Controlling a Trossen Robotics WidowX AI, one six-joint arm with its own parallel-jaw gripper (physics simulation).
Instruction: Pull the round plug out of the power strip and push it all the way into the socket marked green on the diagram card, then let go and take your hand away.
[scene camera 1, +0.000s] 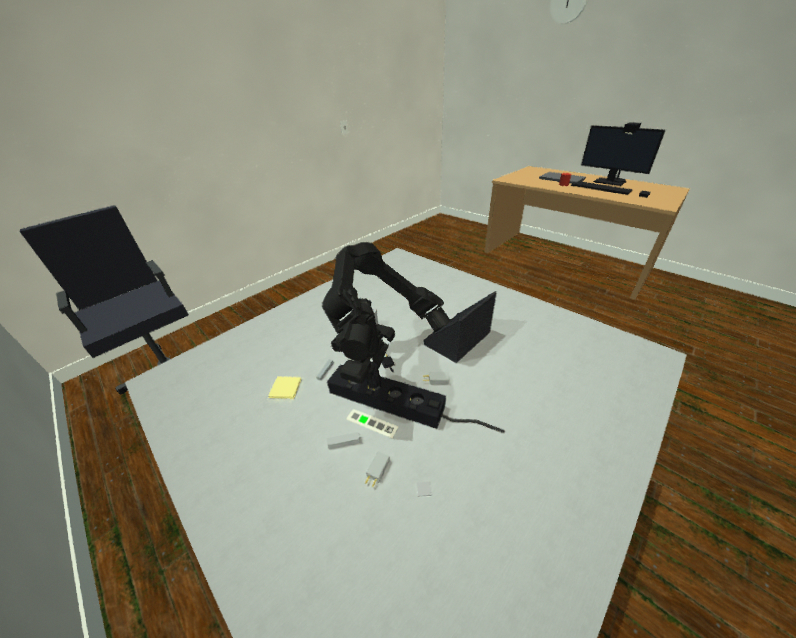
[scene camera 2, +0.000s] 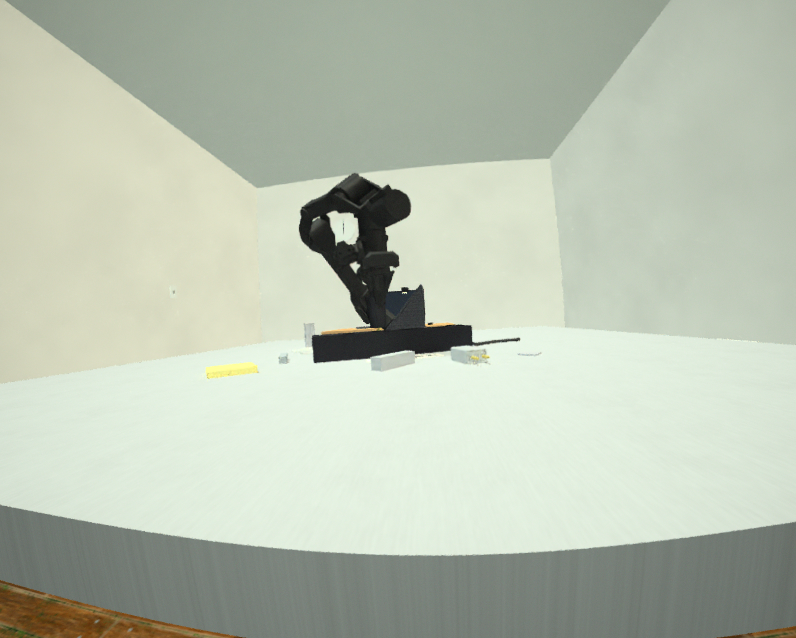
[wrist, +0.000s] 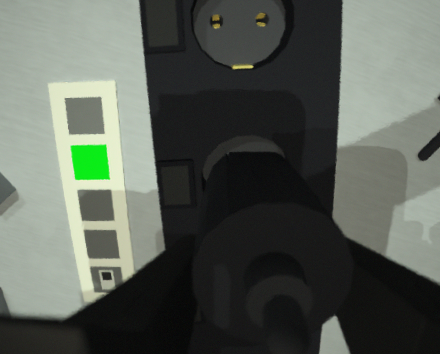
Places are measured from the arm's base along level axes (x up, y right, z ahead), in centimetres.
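Where they show: gripper, fingertip midpoint: (scene camera 1: 373, 373) (scene camera 2: 378, 308) (wrist: 262, 248); arm's base, origin of the base link: (scene camera 1: 443, 326) (scene camera 2: 391, 324).
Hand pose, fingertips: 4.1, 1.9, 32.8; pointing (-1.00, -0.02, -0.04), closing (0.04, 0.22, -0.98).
Observation:
Things, the pixels of their centre, and the offset from my fingertips, as dx, dy, dz. "spot": a spot on its surface instead.
- black power strip, body centre: (wrist: 244, 221) (scene camera 2: 393, 341) (scene camera 1: 384, 394) -7.1, -2.7, -0.7
- diagram card, body centre: (wrist: 96, 204) (scene camera 1: 371, 423) -9.7, -4.7, +7.4
- dark round plug, body centre: (wrist: 258, 218) (scene camera 2: 376, 313) (scene camera 1: 372, 376) -1.1, +0.4, +0.1
- end socket, surface spot: (wrist: 240, 37) spot: -6.5, +5.8, +1.5
- grey adapter with prongs, body centre: (scene camera 2: 470, 355) (scene camera 1: 376, 470) -8.7, -14.7, +16.7
- grey bar, body centre: (scene camera 2: 394, 360) (scene camera 1: 343, 440) -8.8, -2.9, +15.9
- yellow pad, body centre: (scene camera 2: 230, 369) (scene camera 1: 285, 387) -9.2, +24.7, +14.0
- cable, surface spot: (scene camera 1: 473, 422) spot: -9.3, -26.5, -8.4
The black power strip (scene camera 1: 405, 410) (scene camera 2: 392, 343) (wrist: 315, 50) lies on the table. Beside it is the diagram card (scene camera 1: 372, 423) (wrist: 90, 90). Its green square (scene camera 1: 363, 419) (wrist: 90, 162) is second from the end away from the switch symbol. My gripper (wrist: 262, 248) is shut on the dark round plug (wrist: 260, 182), with fingers on both sides. It is low over the strip in both scene views. In the wrist view the plug covers the second socket from that same end, and only its rim (wrist: 247, 144) shows. The end socket (wrist: 240, 37) is bare. The plug's depth is hidden.
A dark screen-like panel (scene camera 1: 465, 326) (scene camera 2: 408, 311) stands behind the strip. A grey adapter with prongs (scene camera 1: 378, 465) (scene camera 2: 467, 354), a grey bar (scene camera 1: 344, 440) (scene camera 2: 392, 360) and a yellow pad (scene camera 1: 285, 387) (scene camera 2: 231, 370) lie around it. A cable (scene camera 1: 473, 422) leaves the strip's end.

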